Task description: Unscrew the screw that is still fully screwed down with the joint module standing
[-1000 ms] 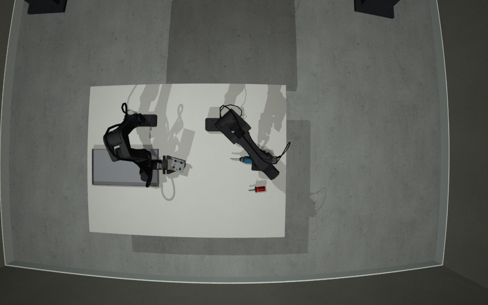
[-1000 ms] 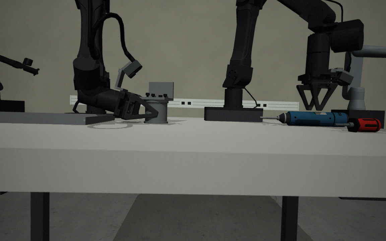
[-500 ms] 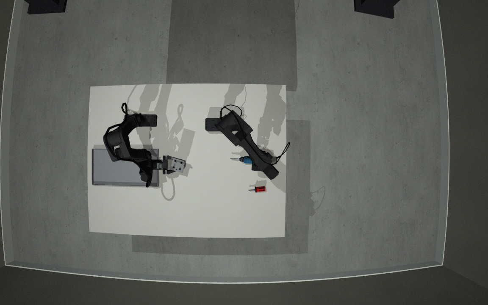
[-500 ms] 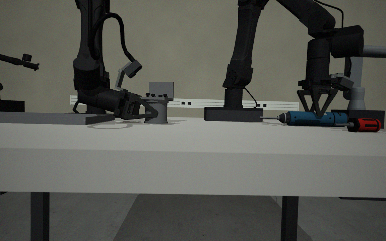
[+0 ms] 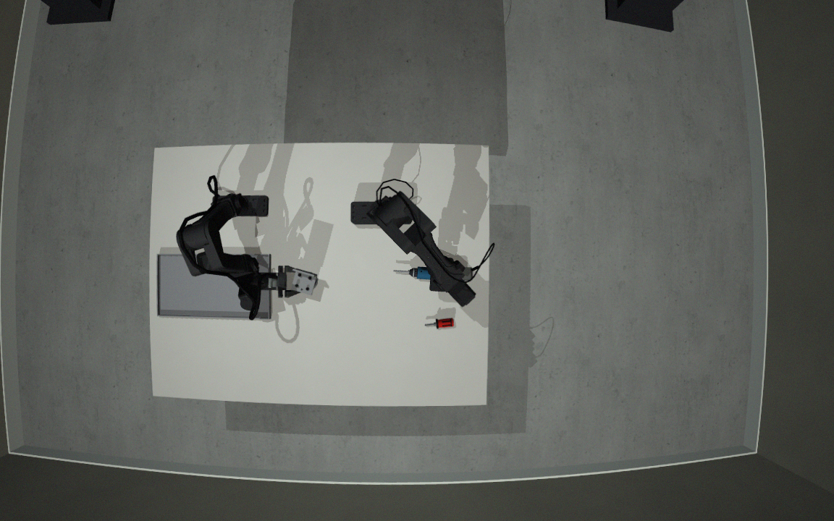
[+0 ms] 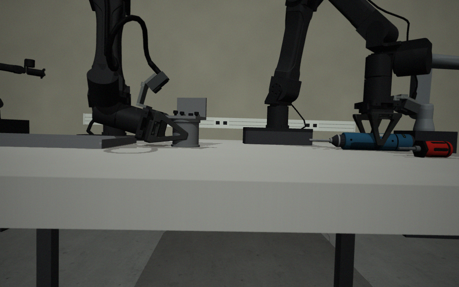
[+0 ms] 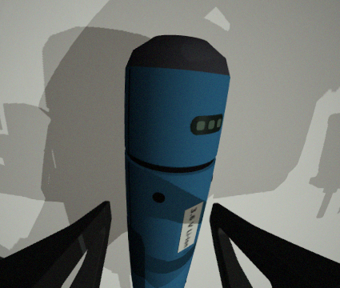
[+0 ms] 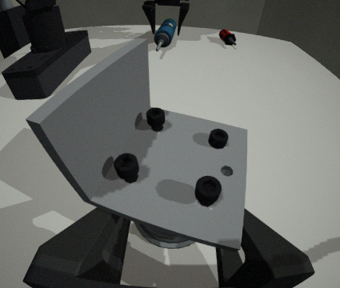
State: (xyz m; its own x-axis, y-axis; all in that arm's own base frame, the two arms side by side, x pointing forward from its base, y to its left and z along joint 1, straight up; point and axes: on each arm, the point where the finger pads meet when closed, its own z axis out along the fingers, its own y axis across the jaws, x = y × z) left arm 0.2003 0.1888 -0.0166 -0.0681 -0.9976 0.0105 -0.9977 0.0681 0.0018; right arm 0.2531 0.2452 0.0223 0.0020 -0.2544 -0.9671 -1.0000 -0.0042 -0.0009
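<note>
Now: right hand right at the joint module. The rest, counted from my right hand: flat grey plate 34 cm to the right, 4 cm ahead, 2 cm below; grey l-shaped bracket 5 cm above; screwdriver bit 31 cm to the left, 5 cm behind.
</note>
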